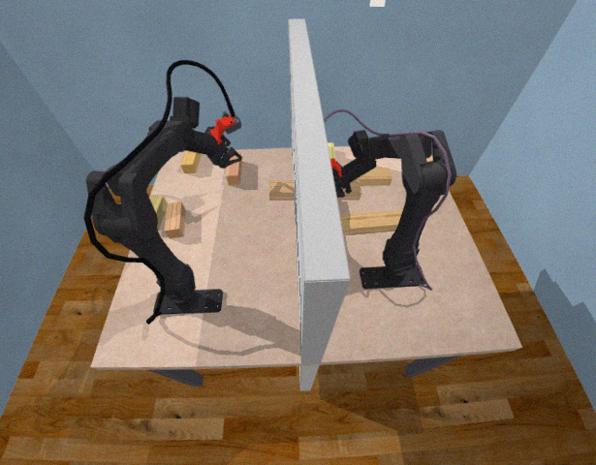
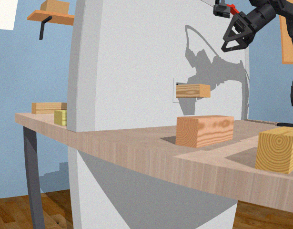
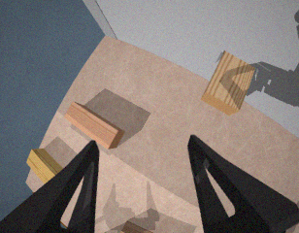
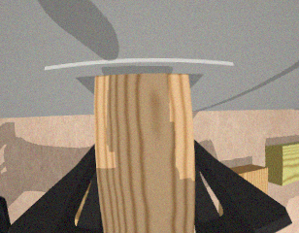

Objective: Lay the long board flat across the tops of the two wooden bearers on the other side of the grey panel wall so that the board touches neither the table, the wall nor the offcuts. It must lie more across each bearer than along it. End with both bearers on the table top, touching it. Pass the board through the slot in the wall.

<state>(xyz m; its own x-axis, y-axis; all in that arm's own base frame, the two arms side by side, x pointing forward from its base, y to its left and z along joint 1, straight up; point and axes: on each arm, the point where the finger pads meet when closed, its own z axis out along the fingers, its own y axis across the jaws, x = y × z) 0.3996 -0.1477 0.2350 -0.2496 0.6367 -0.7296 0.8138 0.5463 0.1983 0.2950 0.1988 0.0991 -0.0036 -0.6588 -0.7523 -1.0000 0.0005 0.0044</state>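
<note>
Now: the long board 20 mm to the left of my right hand. Round my right hand: orange block 240 mm ahead, 320 mm to the left, 70 mm below; then yellow block 330 mm ahead, 500 mm to the left, 80 mm below; then yellow-green offcut 270 mm ahead, 80 mm to the right, 80 mm below.
</note>
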